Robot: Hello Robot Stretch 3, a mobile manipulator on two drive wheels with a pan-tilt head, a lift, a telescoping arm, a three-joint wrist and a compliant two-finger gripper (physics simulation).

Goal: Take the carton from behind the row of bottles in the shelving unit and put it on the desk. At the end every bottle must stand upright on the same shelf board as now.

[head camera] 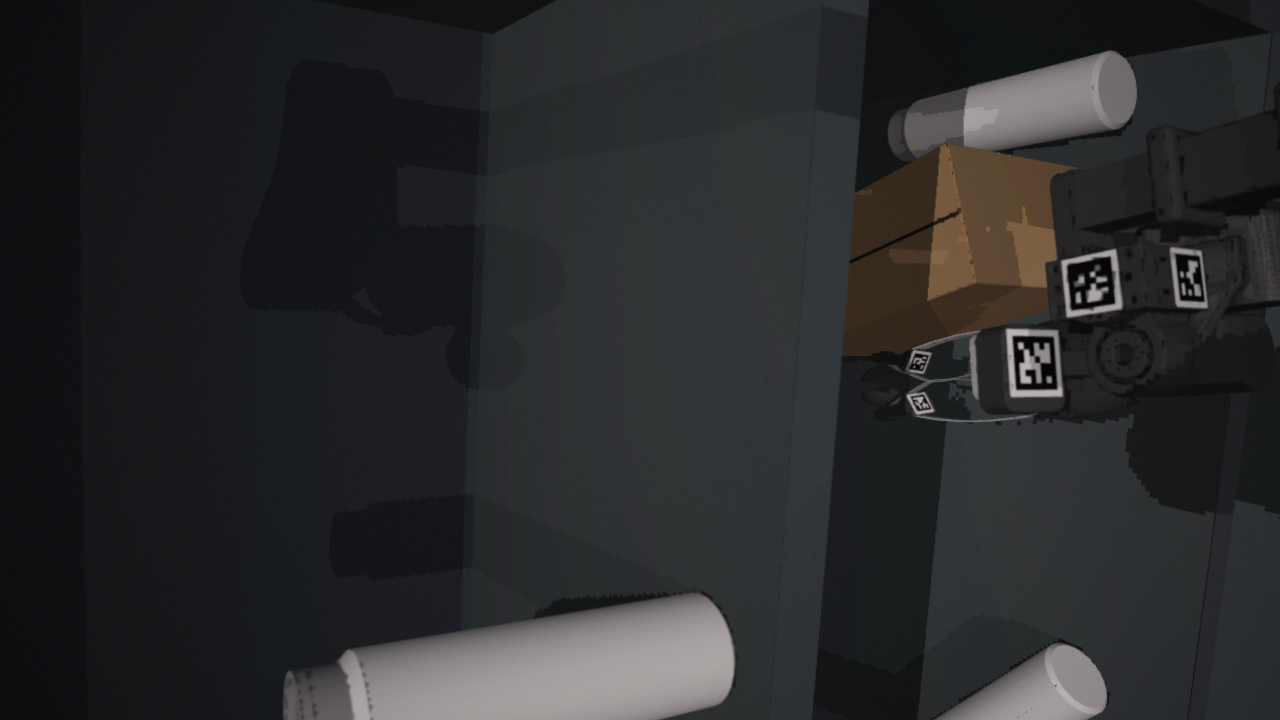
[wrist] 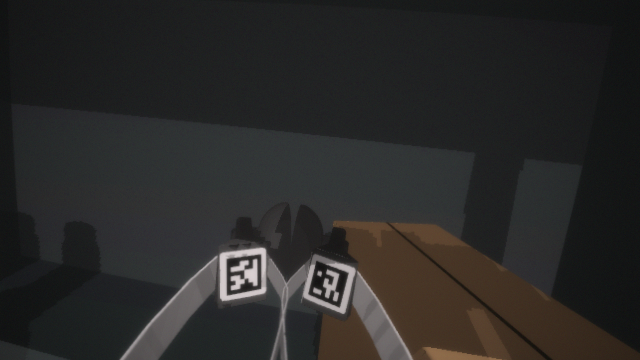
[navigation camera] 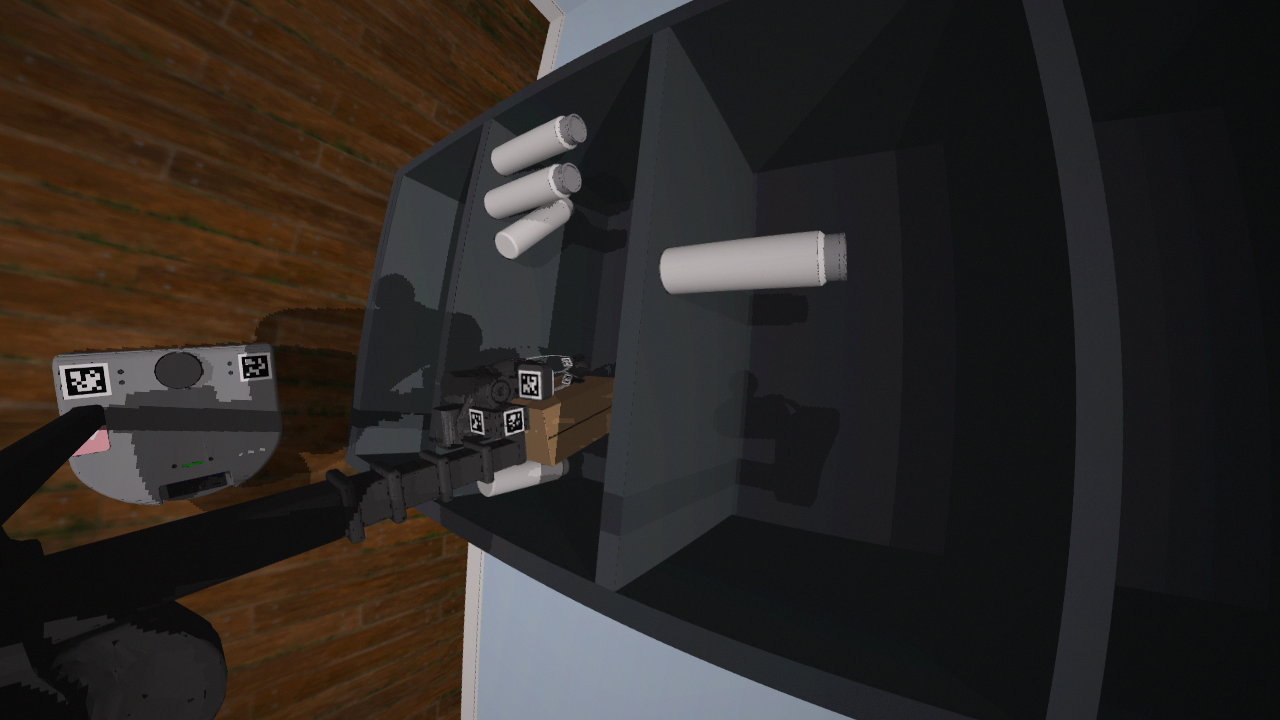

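Pixels of known places: gripper, fingertip midpoint: [head camera: 867, 388] [wrist: 290, 231] [navigation camera: 586, 367]; robot's base at its link origin: [navigation camera: 180, 368].
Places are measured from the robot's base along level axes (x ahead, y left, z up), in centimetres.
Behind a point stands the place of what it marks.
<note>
The brown carton [head camera: 1002, 223] @[x -15.1, y -50.5, z 66.4 cm] [navigation camera: 572, 425] @[x -14.6, y -57.8, z 71.4 cm] [wrist: 410, 285] @[x -10.5, y -61.0, z 71.4 cm] is inside the shelving unit [navigation camera: 630, 340] @[x 3.9, y -41.3, z 97.8 cm], in a compartment under a shelf board. The head and navigation pictures are turned sideways. My gripper [head camera: 881, 385] @[x -2.2, y -58.1, z 75.6 cm] [navigation camera: 580, 372] @[x -2.2, y -58.1, z 75.6 cm] [wrist: 290, 231] @[x -2.2, y -58.1, z 75.6 cm] is shut with nothing between its fingertips and reaches in beside the carton, which is on its right in the wrist view. A bottle [head camera: 1038, 105] @[x -26.2, y -50.4, z 59.9 cm] [navigation camera: 519, 479] @[x -27.2, y -51.8, z 60.0 cm] on the carton's other side looks tipped, its base facing out. Another bottle [head camera: 1042, 685] @[x 24.5, y -55.2, z 60.0 cm] [navigation camera: 537, 225] @[x 29.3, y -60.4, z 59.9 cm] also looks tipped. Two bottles [navigation camera: 528, 147] @[x 43.1, y -52.5, z 66.0 cm] [navigation camera: 528, 192] @[x 32.5, y -50.7, z 68.0 cm] stand upright past it. The desk does not show.
A larger-looking white bottle [head camera: 554, 658] @[x 11.7, y -46.9, z 110.3 cm] [navigation camera: 742, 262] @[x 13.2, y -46.4, z 111.0 cm] stands upright on the board above the carton's compartment. That board's front edge [head camera: 810, 501] @[x 4.7, y -41.5, z 97.3 cm] runs close to the fingertips. The robot base [navigation camera: 196, 407] @[x -7.5, y -2.0, z 16.0 cm] is on the wooden floor [navigation camera: 268, 223] @[x 35.8, y -19.3, z 0.1 cm] in front of the unit.
</note>
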